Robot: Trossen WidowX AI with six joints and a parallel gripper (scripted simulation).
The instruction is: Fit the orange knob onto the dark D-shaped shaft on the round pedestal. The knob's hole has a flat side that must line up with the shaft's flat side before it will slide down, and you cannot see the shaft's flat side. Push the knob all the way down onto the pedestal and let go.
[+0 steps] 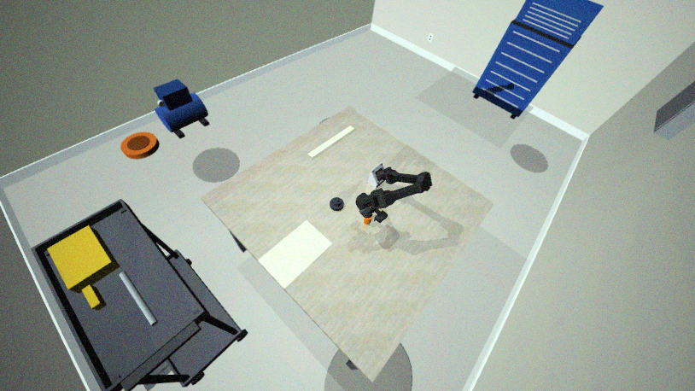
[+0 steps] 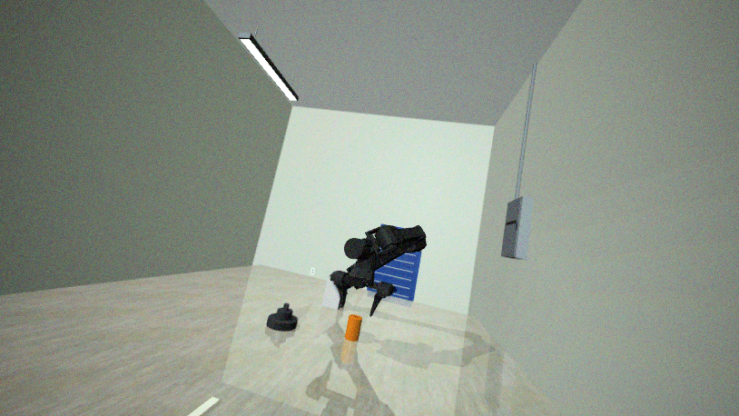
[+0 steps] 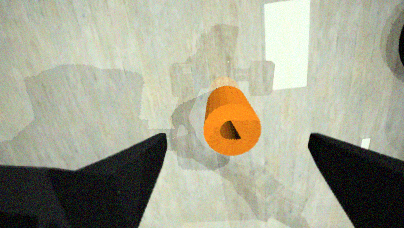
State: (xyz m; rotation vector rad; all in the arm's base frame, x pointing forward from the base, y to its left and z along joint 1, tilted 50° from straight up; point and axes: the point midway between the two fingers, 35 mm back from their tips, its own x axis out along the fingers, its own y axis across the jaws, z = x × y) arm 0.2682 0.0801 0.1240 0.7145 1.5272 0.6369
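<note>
The orange knob lies 40 mm below my gripper tip. Also, from my gripper tip: pedestal 50 mm ahead, 200 mm to the right, 40 mm below.
</note>
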